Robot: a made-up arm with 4 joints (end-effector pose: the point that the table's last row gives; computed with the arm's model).
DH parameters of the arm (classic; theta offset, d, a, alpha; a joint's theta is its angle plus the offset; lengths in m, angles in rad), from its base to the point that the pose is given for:
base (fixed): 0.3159 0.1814 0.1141 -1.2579
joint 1: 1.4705 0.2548 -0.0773 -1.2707
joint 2: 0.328 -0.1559 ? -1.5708
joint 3: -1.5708 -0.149 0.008 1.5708
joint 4: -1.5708 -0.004 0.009 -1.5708
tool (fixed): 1.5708 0.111 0 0
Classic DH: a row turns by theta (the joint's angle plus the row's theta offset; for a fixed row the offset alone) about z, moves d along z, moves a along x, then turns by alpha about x.
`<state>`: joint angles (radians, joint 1 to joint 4).
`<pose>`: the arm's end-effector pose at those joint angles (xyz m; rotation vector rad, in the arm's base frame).
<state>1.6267 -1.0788 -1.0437 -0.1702</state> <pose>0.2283 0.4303 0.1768 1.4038 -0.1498 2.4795</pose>
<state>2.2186 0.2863 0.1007 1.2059</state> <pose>-0.0161 0.2507 0.1734 -1.2236 1.4153 -1.7280</pose>
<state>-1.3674 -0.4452 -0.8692 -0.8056</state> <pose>-0.0946 0.3594 0.4875 -1.6404 -0.2504 1.3381</pose>
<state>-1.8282 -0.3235 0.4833 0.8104</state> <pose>0.0149 0.2768 0.3669 2.8952 -0.2427 1.0621</pose>
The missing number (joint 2, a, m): 0.052
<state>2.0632 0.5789 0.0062 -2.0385</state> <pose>-0.2076 0.2779 0.1259 1.0534 -1.5288 -1.1191</pose>
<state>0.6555 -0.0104 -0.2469 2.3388</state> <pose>0.2000 0.3323 0.1343 0.0403 2.1707 -0.9524</pose>
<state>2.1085 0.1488 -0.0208 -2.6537</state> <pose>-0.1753 0.3364 0.0622 0.9822 -2.2215 -0.6027</pose>
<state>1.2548 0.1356 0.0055 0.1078</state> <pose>-0.0089 0.3666 0.2151 0.4781 0.1117 -2.4318</pose>
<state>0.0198 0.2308 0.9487 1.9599</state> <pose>0.2078 0.2763 0.2875 0.9087 0.5087 -0.4232</pose>
